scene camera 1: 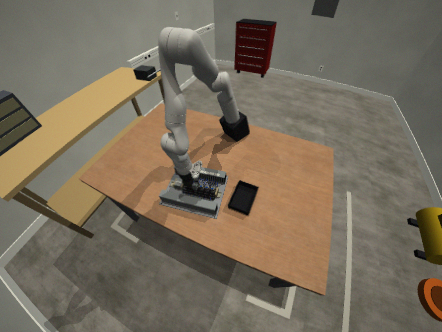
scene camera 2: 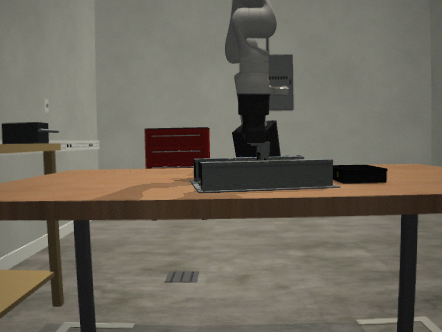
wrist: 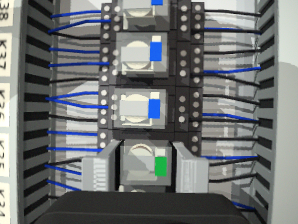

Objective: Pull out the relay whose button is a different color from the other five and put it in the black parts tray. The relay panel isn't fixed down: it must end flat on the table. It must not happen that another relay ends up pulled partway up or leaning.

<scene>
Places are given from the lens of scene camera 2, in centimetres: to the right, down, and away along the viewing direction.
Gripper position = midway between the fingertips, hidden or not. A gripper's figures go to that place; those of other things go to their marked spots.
gripper (scene camera 2: 262,167): 10, 0, 100
grey relay panel (scene camera 2: 213,175): -2, 2, 87
</scene>
